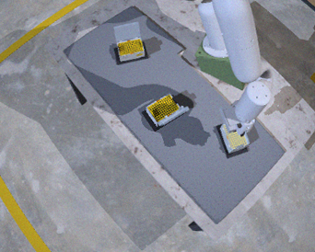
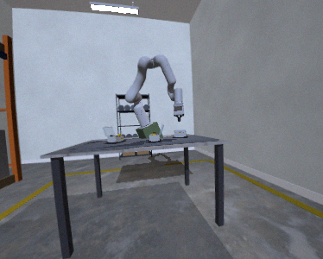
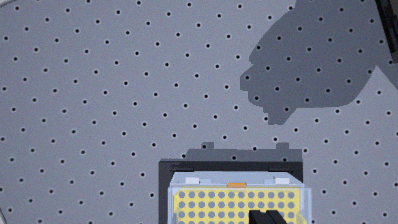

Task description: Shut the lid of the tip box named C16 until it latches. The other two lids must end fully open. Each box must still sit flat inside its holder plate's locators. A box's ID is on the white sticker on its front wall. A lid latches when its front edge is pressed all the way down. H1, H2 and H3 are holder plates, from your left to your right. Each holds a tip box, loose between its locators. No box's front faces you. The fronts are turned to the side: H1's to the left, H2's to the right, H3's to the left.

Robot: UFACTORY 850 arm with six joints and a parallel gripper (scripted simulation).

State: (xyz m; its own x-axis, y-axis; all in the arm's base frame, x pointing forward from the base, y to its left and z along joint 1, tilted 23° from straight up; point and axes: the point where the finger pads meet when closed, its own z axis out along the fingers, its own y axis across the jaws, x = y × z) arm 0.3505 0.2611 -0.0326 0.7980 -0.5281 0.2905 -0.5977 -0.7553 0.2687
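Right now my hand is 12 cm above the clear lid, 3 cm past it and 2 cm to the right of it. The rest, counted from my hand: tip box 13 cm below, 3 cm behind, 2 cm to the left.
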